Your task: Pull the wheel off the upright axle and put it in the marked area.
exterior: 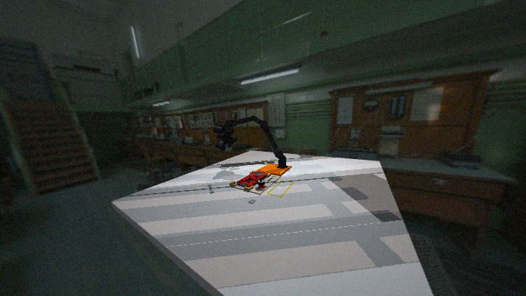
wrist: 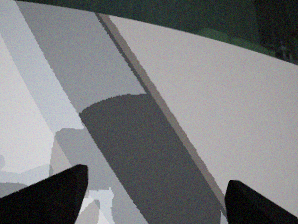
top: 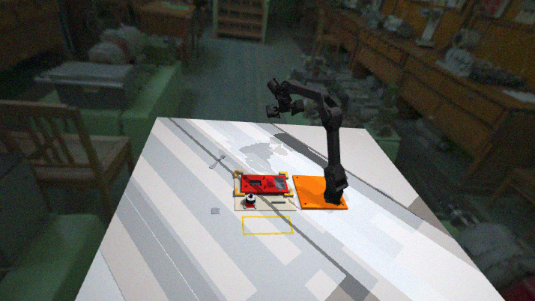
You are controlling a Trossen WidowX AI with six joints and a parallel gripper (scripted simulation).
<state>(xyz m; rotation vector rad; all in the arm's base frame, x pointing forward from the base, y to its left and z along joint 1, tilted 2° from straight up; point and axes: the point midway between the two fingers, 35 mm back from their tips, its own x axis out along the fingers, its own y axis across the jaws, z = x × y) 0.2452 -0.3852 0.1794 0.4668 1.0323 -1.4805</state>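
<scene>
Now: gripper tip 510 mm to the right of the wheel, 120 mm above it and 110 mm short of it. Also, from my gripper tip: grey tool: 300 mm ahead, 260 mm to the left, 160 mm below; then grey square: 560 mm to the left, 240 mm ahead, 160 mm below.
</scene>
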